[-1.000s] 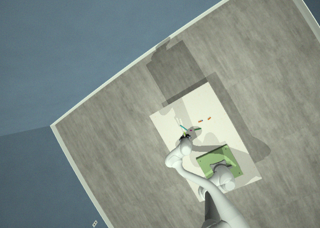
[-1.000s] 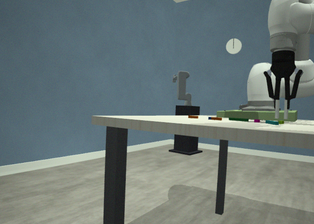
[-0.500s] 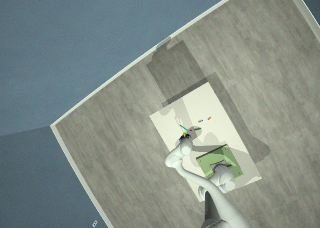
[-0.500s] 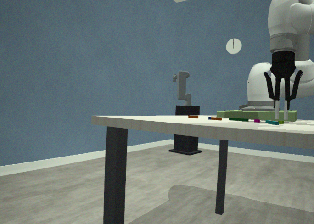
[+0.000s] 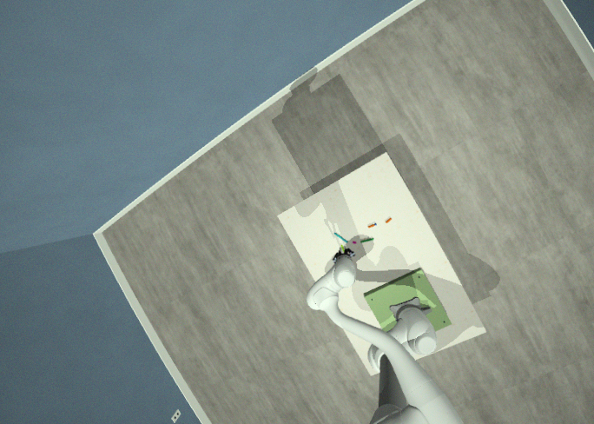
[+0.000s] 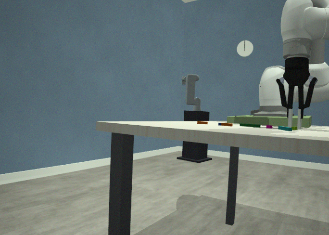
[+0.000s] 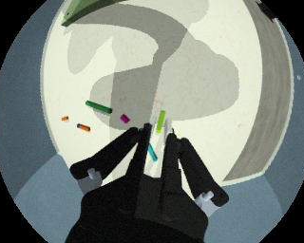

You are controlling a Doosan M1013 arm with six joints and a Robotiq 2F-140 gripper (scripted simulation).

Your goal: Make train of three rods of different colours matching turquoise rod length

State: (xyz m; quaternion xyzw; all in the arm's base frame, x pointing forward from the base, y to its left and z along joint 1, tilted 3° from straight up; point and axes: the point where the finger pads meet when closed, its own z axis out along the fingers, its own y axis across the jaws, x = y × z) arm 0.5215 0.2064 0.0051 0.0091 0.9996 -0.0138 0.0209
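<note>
Right now my hand is 30 mm above the lime rod. From my hand the other things lie so: green rod (160 mm to the right, 30 mm below, 10 mm behind); magenta rod (80 mm to the right, 30 mm below, 10 mm ahead); turquoise rod (70 mm ahead, 30 mm below, 20 mm to the right).
</note>
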